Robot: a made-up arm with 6 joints. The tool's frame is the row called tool.
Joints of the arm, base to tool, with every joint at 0 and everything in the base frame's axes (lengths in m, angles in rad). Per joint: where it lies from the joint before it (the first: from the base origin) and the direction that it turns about. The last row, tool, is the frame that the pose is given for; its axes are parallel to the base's.
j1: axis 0 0 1 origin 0 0 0.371
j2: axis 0 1 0 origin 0 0 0
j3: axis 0 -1 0 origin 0 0 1.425
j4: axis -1 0 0 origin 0 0 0
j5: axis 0 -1 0 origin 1.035 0 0
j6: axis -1 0 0 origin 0 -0.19 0
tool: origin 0 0 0
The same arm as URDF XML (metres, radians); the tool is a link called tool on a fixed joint. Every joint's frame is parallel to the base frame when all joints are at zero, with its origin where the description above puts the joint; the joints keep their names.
<robot name="arm">
<link name="base_link"/>
<link name="link1"/>
<link name="link2"/>
<link name="link3"/>
<link name="link4"/>
<link name="link5"/>
<link name="link6"/>
<link name="tool"/>
<joint name="j1" type="continuous"><parent link="base_link"/><child link="link1"/><origin xyz="0.0000 0.0000 0.3710" rpy="0.0000 0.0000 0.0000"/><axis xyz="0 0 1"/></joint>
<joint name="j2" type="continuous"><parent link="link1"/><child link="link2"/><origin xyz="0.0000 0.0000 0.0000" rpy="0.0000 0.0000 0.0000"/><axis xyz="0 1 0"/></joint>
<joint name="j3" type="continuous"><parent link="link2"/><child link="link3"/><origin xyz="0.0000 0.0000 1.4250" rpy="0.0000 0.0000 0.0000"/><axis xyz="0 -1 0"/></joint>
<joint name="j4" type="continuous"><parent link="link3"/><child link="link4"/><origin xyz="0.0000 0.0000 0.0000" rpy="0.0000 0.0000 0.0000"/><axis xyz="-1 0 0"/></joint>
<joint name="j5" type="continuous"><parent link="link4"/><child link="link5"/><origin xyz="1.0350 0.0000 0.0000" rpy="0.0000 0.0000 0.0000"/><axis xyz="0 -1 0"/></joint>
<joint name="j6" type="continuous"><parent link="link5"/><child link="link6"/><origin xyz="0.0000 -0.1900 0.0000" rpy="0.0000 0.0000 0.0000"/><axis xyz="-1 0 0"/></joint>
<joint name="tool_joint" type="fixed"><parent link="link6"/><child link="tool"/><origin xyz="0.0000 0.0000 0.0000" rpy="0.0000 0.0000 0.0000"/></joint>
</robot>

